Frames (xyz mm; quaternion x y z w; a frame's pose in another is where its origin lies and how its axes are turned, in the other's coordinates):
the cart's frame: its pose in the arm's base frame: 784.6 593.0 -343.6 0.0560 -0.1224 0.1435 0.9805
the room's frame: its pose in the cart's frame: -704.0 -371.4 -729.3 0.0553 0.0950 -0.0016 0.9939
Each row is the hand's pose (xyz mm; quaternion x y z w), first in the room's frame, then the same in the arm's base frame.
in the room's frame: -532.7 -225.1 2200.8 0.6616 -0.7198 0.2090 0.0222
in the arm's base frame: -58.6 -643.4 825.1 -0.7586 0.6271 -0.1530 0.0887
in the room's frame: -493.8 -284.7 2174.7 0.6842 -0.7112 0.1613 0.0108
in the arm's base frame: -3.1 -682.4 791.2 -0.7794 0.6103 -0.1057 0.0946
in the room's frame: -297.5 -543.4 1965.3 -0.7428 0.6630 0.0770 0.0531
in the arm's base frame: 265.0 -824.8 552.2 -0.8283 0.5296 0.1326 0.1256
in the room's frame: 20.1 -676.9 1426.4 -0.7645 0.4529 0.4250 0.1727
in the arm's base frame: 614.0 -749.6 21.4 -0.8131 0.2837 0.4724 0.1877
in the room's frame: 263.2 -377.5 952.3 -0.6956 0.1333 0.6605 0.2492
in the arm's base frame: 759.2 -304.6 -371.6 -0.6939 -0.0443 0.6862 0.2137
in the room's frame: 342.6 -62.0 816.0 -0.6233 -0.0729 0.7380 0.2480
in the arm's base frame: 740.0 40.5 -441.8 -0.5929 -0.2434 0.7439 0.1895
